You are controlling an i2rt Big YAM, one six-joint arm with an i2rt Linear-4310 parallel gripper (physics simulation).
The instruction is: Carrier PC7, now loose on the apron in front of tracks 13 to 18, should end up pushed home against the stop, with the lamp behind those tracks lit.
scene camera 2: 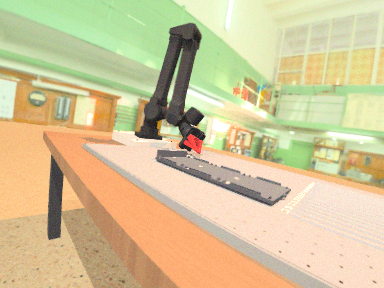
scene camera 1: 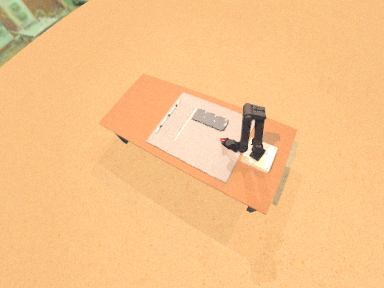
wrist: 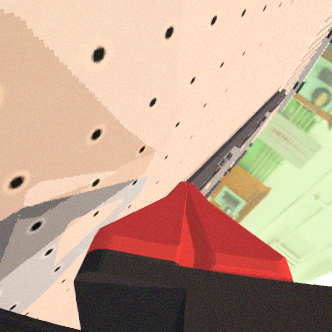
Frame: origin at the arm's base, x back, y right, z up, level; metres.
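Seen in the pictures: gripper, fingertip midpoint: (scene camera 2: 198,152) (scene camera 1: 220,138) (wrist: 183,191); arm's base at its link origin: (scene camera 2: 148,137) (scene camera 1: 257,153).
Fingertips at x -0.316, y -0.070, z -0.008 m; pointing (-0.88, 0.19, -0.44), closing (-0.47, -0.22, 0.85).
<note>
Pixels of each thing's top centre, then the offset from my fingertips to it. "pt": a spot on its surface instead. Level surfaces: height alone.
- carrier at its top centre: (wrist: 235,175) (scene camera 2: 217,163) (scene camera 1: 209,117) dx -0.203, dy +0.108, dz +0.010 m
- perforated board at its surface level: dz -0.020 m
- brown table at its surface level: dz -0.033 m
- white bar at a spot on its surface: (scene camera 1: 168,116) pt dx -0.538, dy -0.103, dz -0.007 m
The carrier (scene camera 1: 210,120) (scene camera 2: 225,176) is a long dark grey tray with a raised block at its near-arm end. It lies flat on the pale board, its far end close to the white marks at the track entrances. In the wrist view the carrier (wrist: 239,136) shows edge-on beyond the fingertips. The tracks (scene camera 1: 177,120) (scene camera 2: 345,215) are thin pale lines. My gripper (scene camera 1: 222,140) (scene camera 2: 200,151) (wrist: 183,191), with red fingers, is shut and empty. It is low over the board, beside the carrier's block end and apart from it. The carrier's label and a lit lamp cannot be made out.
The perforated board (scene camera 1: 200,157) (scene camera 2: 130,162) (wrist: 55,30) lies on the brown table (scene camera 1: 127,107) (scene camera 2: 95,190). A white bar (scene camera 1: 168,116) with small dark parts stands across the tracks' far end. The arm stands on a white base plate (scene camera 1: 269,162) at the opposite end.
</note>
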